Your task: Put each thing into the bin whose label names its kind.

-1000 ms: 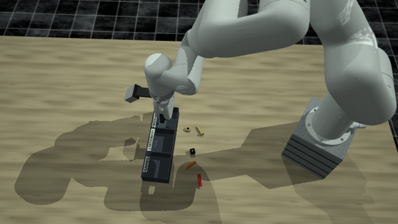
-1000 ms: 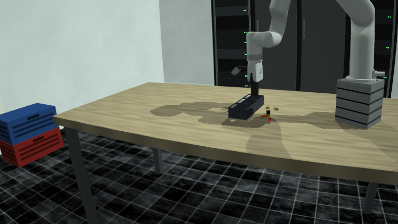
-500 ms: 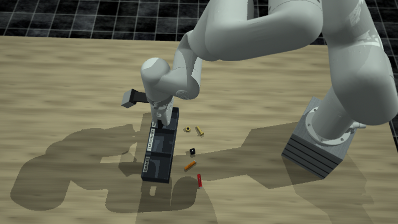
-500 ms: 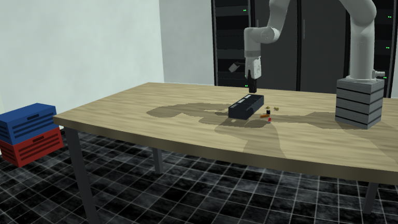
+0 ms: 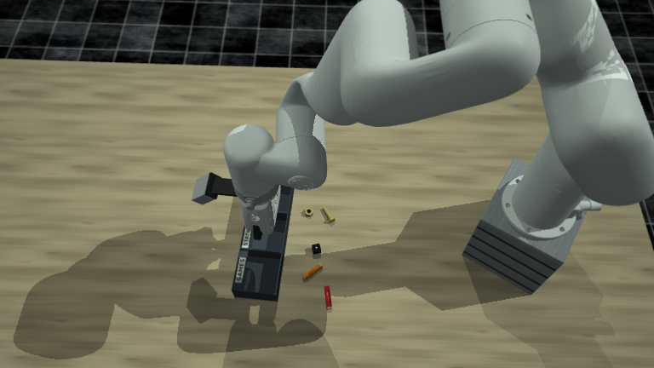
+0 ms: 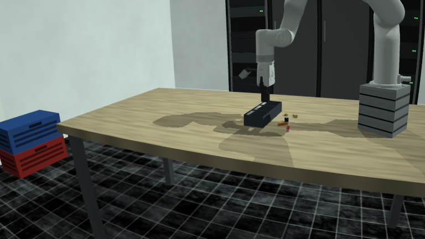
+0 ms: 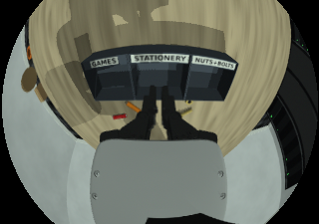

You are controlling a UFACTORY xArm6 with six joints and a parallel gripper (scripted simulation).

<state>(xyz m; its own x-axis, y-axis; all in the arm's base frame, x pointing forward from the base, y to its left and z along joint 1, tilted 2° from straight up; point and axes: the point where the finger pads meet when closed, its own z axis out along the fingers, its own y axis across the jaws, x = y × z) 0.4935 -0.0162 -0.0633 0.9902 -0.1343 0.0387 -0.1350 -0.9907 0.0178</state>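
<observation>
The dark three-part bin is 70 mm below my hand and 10 mm ahead of it. The rest, counted from my hand: brass nut 90 mm below, 80 mm behind, 60 mm to the right; then black die 100 mm behind, 90 mm below, 20 mm to the left; then orange stick 90 mm below, 90 mm behind, 70 mm to the left.
</observation>
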